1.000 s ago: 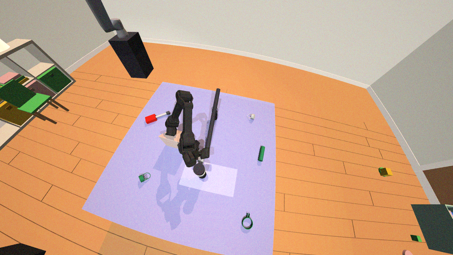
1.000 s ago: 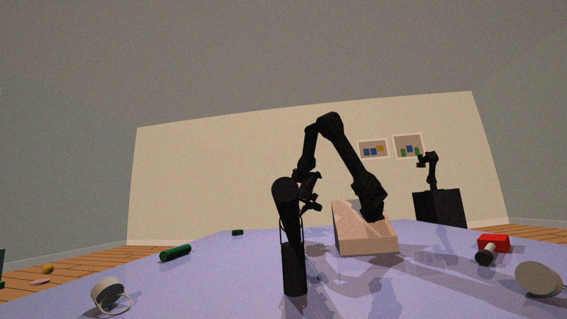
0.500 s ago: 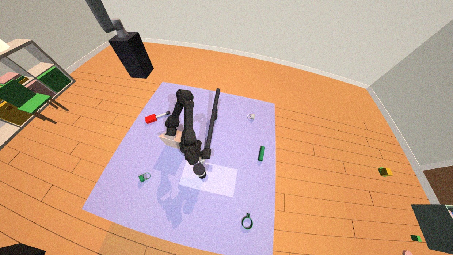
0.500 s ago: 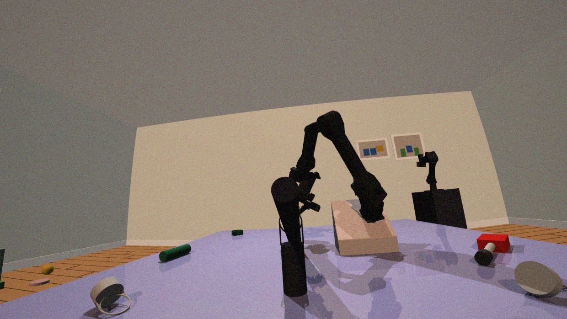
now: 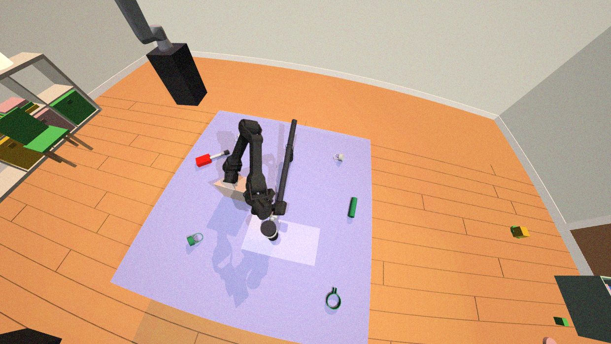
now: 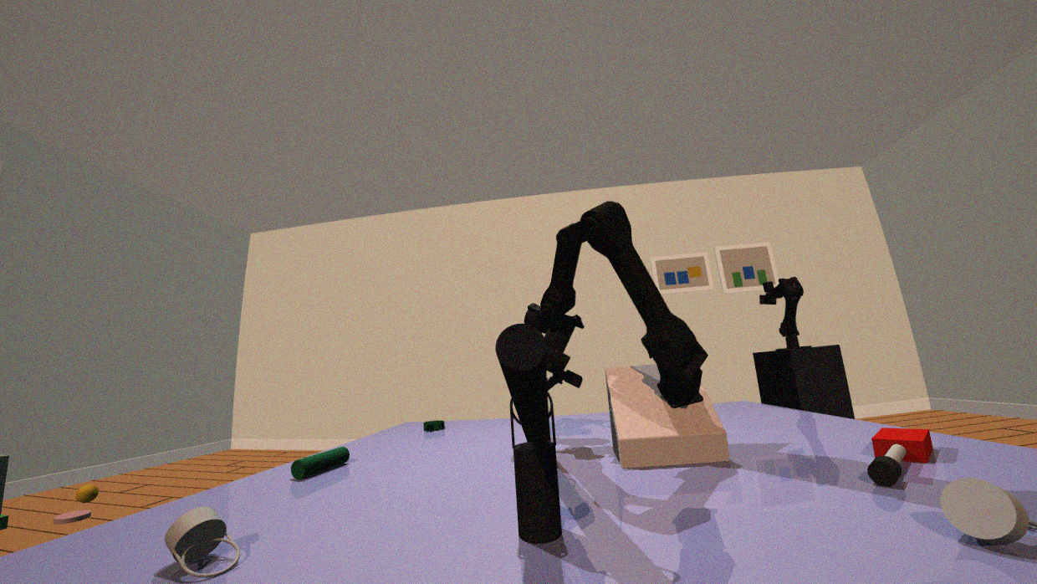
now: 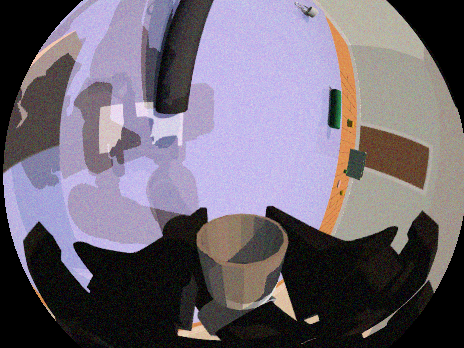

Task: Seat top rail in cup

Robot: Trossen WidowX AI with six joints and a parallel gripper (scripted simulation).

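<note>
My gripper tip is now 3 cm below the rail-end cup, 2 cm to the left of it and 2 cm past it. Round my gripper tip: green cylinder: 43 cm ahead, 11 cm to the left, 10 cm below.
</note>
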